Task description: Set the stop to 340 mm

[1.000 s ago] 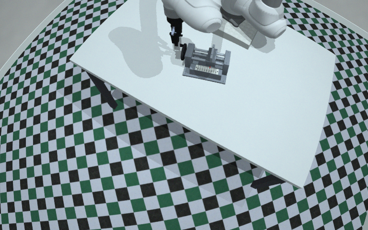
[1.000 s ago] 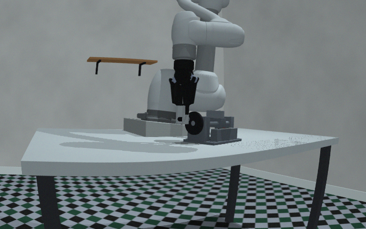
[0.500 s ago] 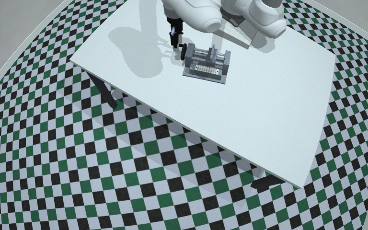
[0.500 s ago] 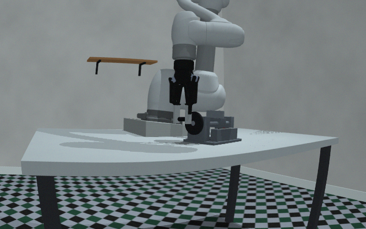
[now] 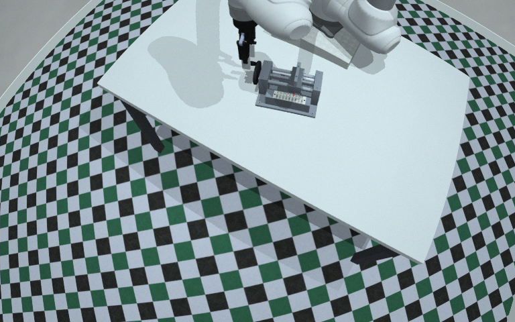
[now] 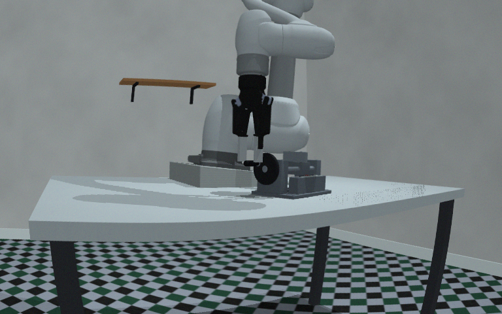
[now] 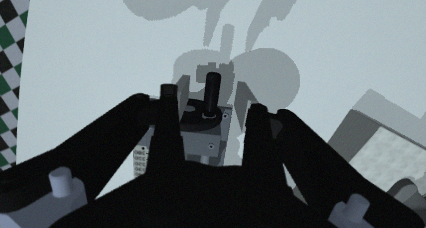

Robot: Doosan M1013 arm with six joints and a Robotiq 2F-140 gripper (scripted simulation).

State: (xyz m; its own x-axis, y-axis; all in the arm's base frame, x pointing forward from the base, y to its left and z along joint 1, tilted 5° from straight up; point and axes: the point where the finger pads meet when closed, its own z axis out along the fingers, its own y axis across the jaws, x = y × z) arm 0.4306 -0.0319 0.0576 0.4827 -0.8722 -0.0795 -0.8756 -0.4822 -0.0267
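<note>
The black handwheel is 40 mm below my hand and 20 mm to the left of it. Round my hand: sliding stop block (160 mm to the left, 50 mm behind, 30 mm below).
</note>
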